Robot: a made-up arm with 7 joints. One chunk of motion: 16 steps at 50 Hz.
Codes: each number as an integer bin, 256 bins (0 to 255) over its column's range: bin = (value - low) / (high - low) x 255, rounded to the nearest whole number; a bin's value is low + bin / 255 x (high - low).
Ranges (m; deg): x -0.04..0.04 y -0.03..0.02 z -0.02..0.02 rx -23..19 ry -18..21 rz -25..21
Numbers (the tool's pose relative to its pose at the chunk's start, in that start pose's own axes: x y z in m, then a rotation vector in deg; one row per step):
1: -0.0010 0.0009 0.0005 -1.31 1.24 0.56
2: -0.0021 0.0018 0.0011 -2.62 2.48 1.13
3: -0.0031 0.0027 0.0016 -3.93 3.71 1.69
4: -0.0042 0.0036 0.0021 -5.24 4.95 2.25
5: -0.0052 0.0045 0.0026 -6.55 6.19 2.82
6: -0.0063 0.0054 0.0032 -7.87 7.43 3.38
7: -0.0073 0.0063 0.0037 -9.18 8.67 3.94
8: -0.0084 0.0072 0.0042 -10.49 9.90 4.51
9: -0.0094 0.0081 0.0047 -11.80 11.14 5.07
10: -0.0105 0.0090 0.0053 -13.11 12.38 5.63
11: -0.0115 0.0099 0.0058 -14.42 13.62 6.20
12: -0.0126 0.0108 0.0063 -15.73 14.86 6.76
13: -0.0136 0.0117 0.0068 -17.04 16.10 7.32
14: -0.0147 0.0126 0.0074 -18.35 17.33 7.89
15: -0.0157 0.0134 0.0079 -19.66 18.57 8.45
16: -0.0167 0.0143 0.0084 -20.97 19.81 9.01
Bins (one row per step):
1: 124 158 131 132 126 142
2: 121 162 135 124 134 145
3: 118 167 138 116 142 148
4: 114 171 141 108 150 151
5: 111 176 144 100 158 154
6: 107 181 148 92 166 157
7: 104 185 151 84 174 160
8: 101 190 154 76 182 164
9: 98 194 157 68 191 167
10: 94 199 161 60 199 170
11: 91 203 164 52 207 173
12: 87 208 168 44 215 176
13: 84 213 171 36 223 179
14: 81 217 175 28 231 182
15: 77 221 178 20 239 185
16: 74 226 181 12 247 189

